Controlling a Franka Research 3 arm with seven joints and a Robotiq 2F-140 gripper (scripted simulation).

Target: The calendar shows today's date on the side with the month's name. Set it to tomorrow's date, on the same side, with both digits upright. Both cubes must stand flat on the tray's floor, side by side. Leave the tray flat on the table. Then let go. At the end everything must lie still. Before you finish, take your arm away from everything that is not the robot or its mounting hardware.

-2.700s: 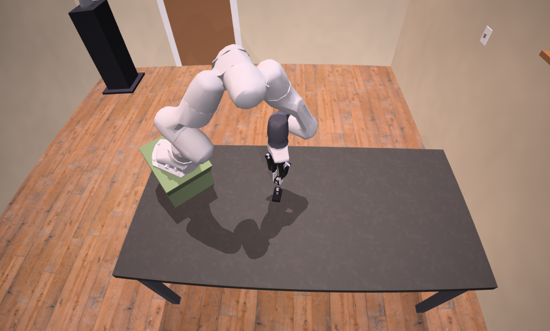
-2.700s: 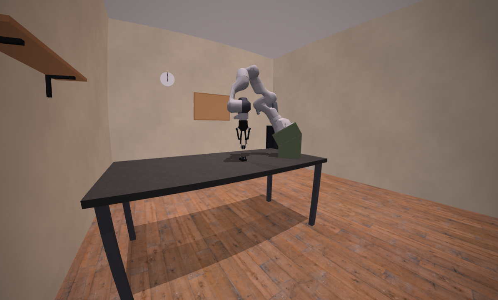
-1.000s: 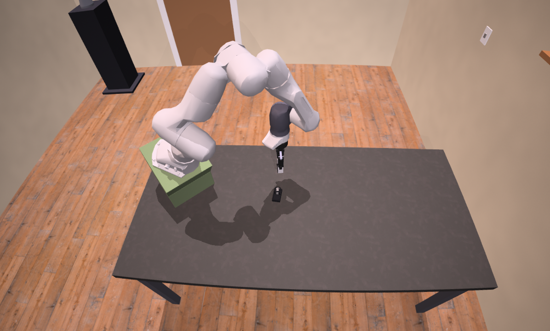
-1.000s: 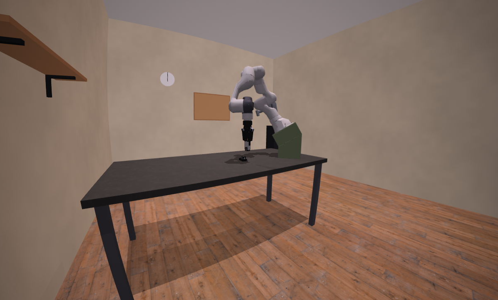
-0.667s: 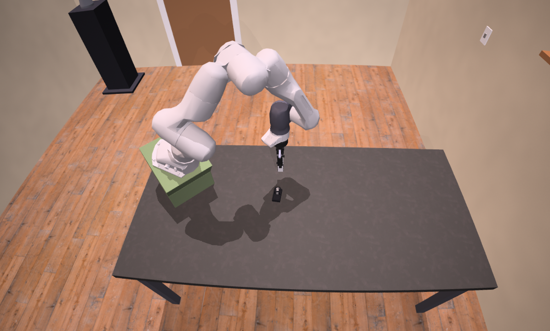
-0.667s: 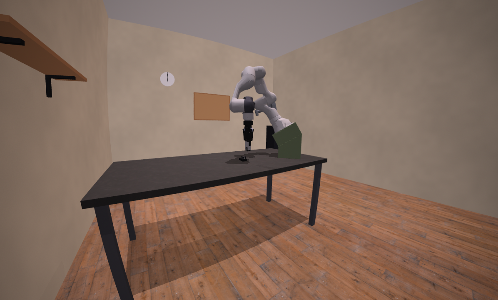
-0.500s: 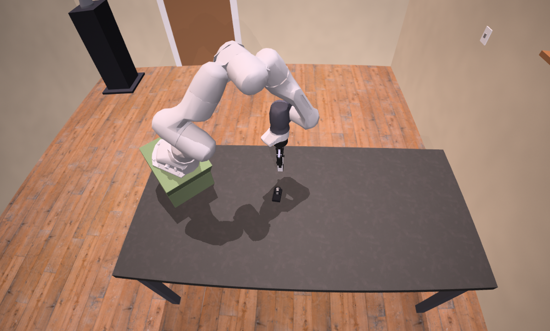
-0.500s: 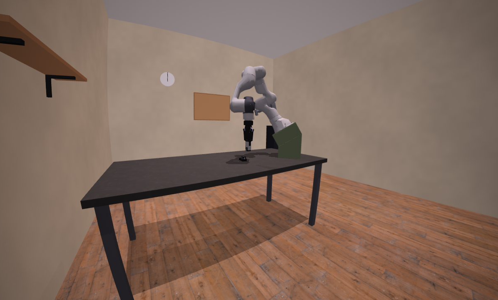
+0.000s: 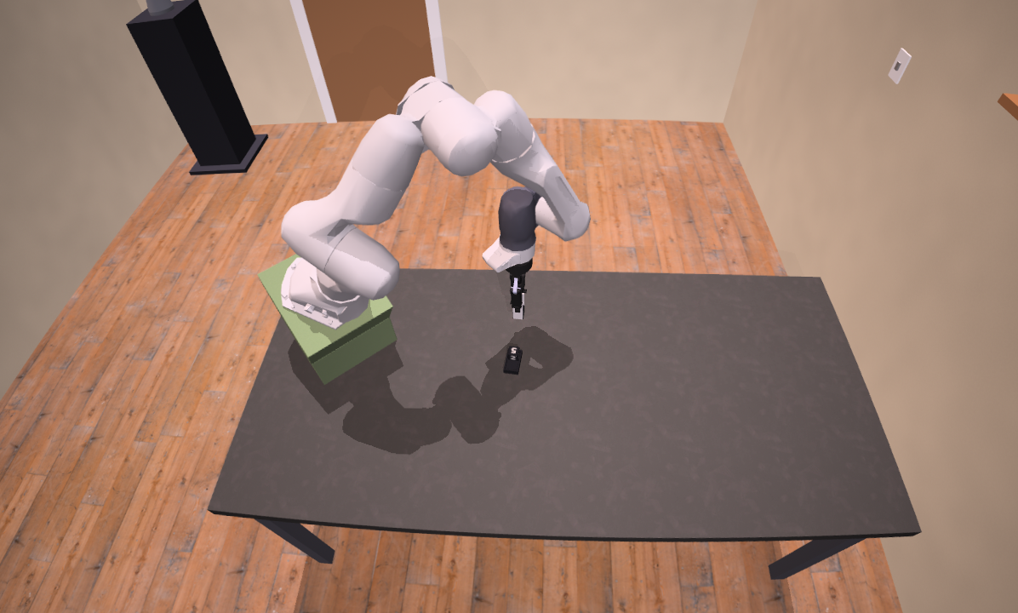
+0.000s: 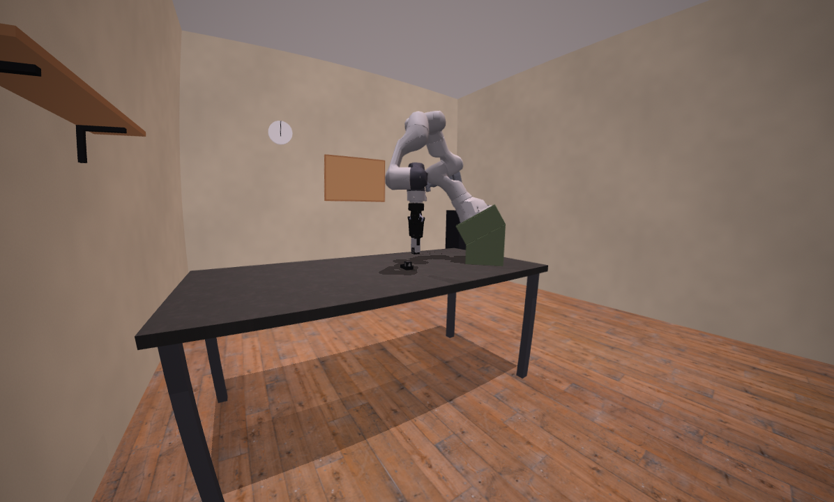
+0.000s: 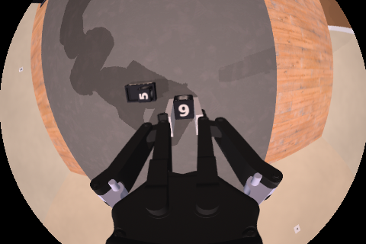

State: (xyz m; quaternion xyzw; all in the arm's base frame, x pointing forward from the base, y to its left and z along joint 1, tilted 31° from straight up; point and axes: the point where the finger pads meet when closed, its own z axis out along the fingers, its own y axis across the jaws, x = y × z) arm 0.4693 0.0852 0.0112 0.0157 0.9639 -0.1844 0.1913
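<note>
The black tray is 2 cm behind my hand, 10 cm to the right of it and 13 cm below it. Round my hand: dark date cube 3 cm below.
</note>
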